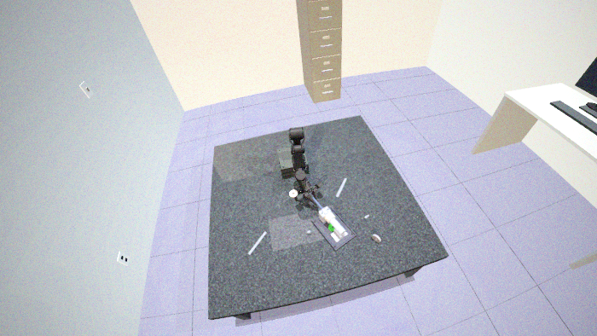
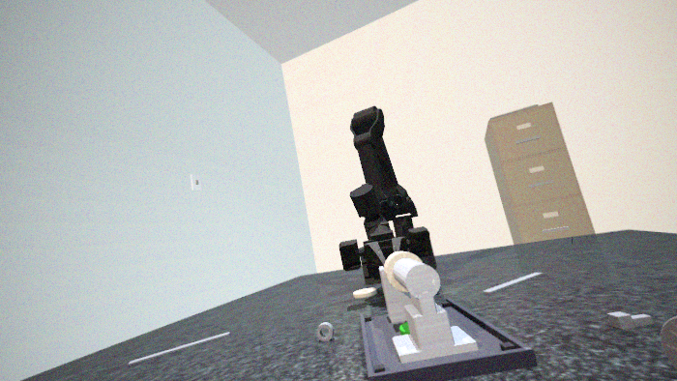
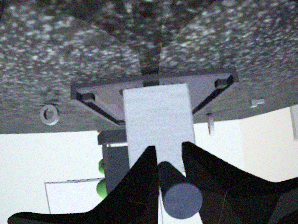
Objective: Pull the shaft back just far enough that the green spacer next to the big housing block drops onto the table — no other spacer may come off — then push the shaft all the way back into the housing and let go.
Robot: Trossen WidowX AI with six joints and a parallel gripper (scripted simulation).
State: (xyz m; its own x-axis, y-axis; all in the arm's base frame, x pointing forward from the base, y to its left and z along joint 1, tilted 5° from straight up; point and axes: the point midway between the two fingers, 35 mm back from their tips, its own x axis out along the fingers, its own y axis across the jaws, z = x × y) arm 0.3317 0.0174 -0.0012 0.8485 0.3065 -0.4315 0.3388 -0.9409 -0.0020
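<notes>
My gripper tip is now 50 mm short of the grey shaft, 20 mm to the right of it and 20 mm below it. The rest, counted from my gripper tip: bolt (140 mm ahead, 270 mm to the left, 60 mm below); green spacer (150 mm ahead, 50 mm to the left, 50 mm below).
</notes>
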